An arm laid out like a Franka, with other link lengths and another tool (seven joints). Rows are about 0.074 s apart.
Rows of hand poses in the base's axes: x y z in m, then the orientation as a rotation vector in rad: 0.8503, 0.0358, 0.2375, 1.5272, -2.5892, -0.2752; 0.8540, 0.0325, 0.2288, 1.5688, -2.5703, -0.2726; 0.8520, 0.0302, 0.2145, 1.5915, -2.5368, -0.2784; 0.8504, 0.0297, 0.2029, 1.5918, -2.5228, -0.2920; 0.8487, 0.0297, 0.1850, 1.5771, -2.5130, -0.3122; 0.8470, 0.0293, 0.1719, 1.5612, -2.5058, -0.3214; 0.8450, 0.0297, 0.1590, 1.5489, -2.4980, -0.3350; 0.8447, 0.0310, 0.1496, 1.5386, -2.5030, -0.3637; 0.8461, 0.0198, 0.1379, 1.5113, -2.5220, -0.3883; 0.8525, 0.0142, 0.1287, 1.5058, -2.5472, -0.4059; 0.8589, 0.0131, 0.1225, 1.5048, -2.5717, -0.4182
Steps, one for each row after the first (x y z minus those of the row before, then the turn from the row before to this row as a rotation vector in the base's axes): 0.0037, -0.0033, -0.0087, 0.0038, -0.0067, 0.0295; -0.0020, -0.0023, -0.0143, -0.0018, 0.0150, 0.0254; -0.0016, -0.0005, -0.0116, 0.0033, 0.0137, 0.0054; -0.0017, 0.0000, -0.0179, 0.0042, 0.0198, -0.0045; -0.0017, -0.0004, -0.0131, -0.0019, 0.0155, -0.0056; -0.0020, 0.0004, -0.0129, 0.0018, 0.0153, -0.0038; -0.0003, 0.0013, -0.0094, 0.0163, 0.0088, -0.0096; 0.0014, -0.0112, -0.0117, 0.0132, 0.0055, -0.0241; 0.0064, -0.0056, -0.0092, 0.0175, -0.0119, -0.0153; 0.0064, -0.0011, -0.0062, 0.0153, -0.0150, -0.0122
